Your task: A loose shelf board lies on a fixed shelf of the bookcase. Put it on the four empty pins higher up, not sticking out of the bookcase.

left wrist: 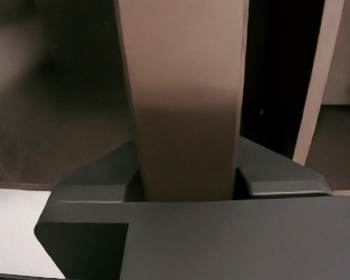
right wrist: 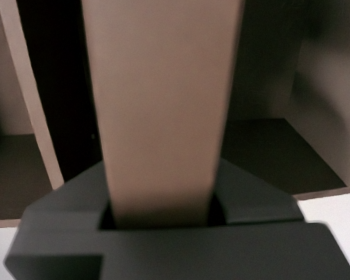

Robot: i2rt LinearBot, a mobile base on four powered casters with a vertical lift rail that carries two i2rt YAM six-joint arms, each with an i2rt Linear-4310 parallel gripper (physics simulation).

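Places are measured from the left arm's base along level axes (x back, y up, z left), in metres.
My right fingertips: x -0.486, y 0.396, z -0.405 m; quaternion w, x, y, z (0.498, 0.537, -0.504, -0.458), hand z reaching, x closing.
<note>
Ahead of a thing's pixels: the offset from my right fingertips to its top centre.
The loose shelf board {dx -0.066, dy +0.023, dz +0.063 m} (left wrist: 187,90) (right wrist: 162,100) fills the middle of both wrist views as a broad brown slab. My left gripper (left wrist: 186,128) is shut on the board, with one finger on each side of it. My right gripper (right wrist: 161,144) is shut on the board in the same way. The bookcase {dx -0.318, dy +0.148, dz +0.055 m} (left wrist: 316,85) (right wrist: 34,100) shows around the board, with a pale edge strip apart from it across a dark gap. The board's far parts are out of view. A tiny pale spot shows in the dark gap in each view; I cannot tell whether it is a pin.
Dark inner walls of the bookcase stand on the other side of the board in both views. A bookcase compartment floor or wall (right wrist: 280,155) shows at the right of the right wrist view. A white surface (left wrist: 20,230) (right wrist: 330,215) lies beyond the bookcase edge.
</note>
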